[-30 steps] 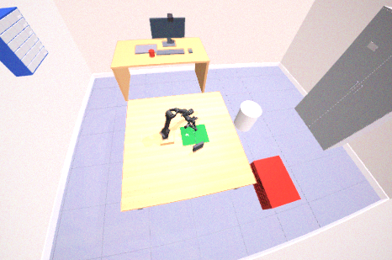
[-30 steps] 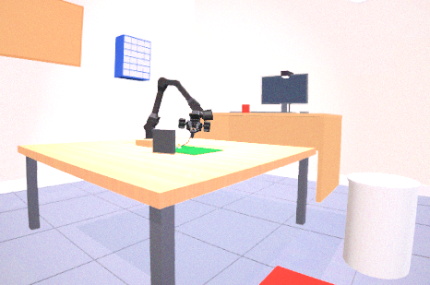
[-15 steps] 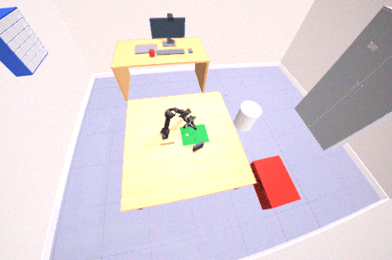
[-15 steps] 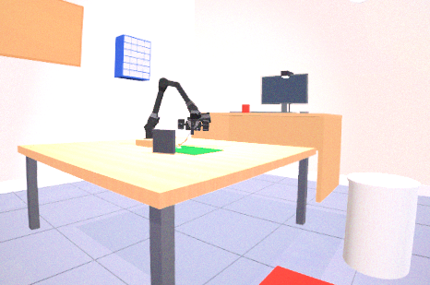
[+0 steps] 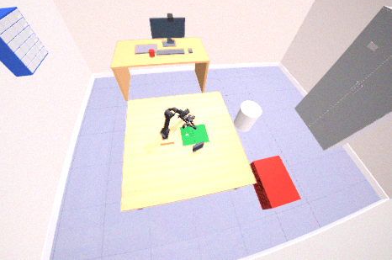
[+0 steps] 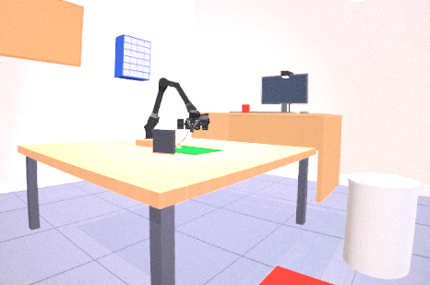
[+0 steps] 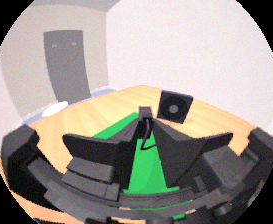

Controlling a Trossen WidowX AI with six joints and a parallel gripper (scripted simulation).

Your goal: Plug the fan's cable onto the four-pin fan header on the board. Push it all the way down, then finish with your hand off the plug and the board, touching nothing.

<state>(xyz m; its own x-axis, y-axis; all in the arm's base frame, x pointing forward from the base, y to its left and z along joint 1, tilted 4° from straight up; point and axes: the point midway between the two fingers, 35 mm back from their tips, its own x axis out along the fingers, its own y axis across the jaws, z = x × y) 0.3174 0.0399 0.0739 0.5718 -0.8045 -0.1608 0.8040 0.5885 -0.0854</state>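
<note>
The green board is 3 cm to the right of my gripper tip and 14 cm below it. Round my gripper tip: small dark plug 1 cm below; dark fan 1 cm behind, 20 cm to the right, 7 cm below.
</note>
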